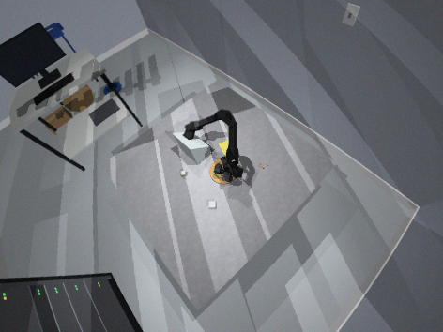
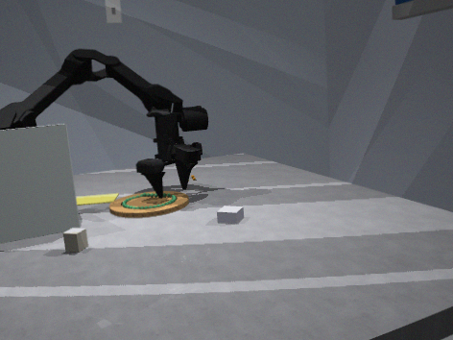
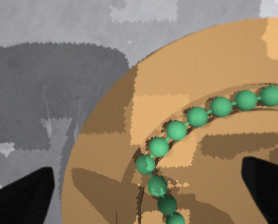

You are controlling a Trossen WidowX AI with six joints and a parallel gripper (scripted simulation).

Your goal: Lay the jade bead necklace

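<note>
The yellow sheet lies 17 cm behind my gripper tip, 17 cm to the left of it and 2 cm below it. From my gripper tip the other things lie so: grey cube 4 cm ahead, 23 cm to the right, 1 cm below; beige cube 28 cm behind, 19 cm to the right.
</note>
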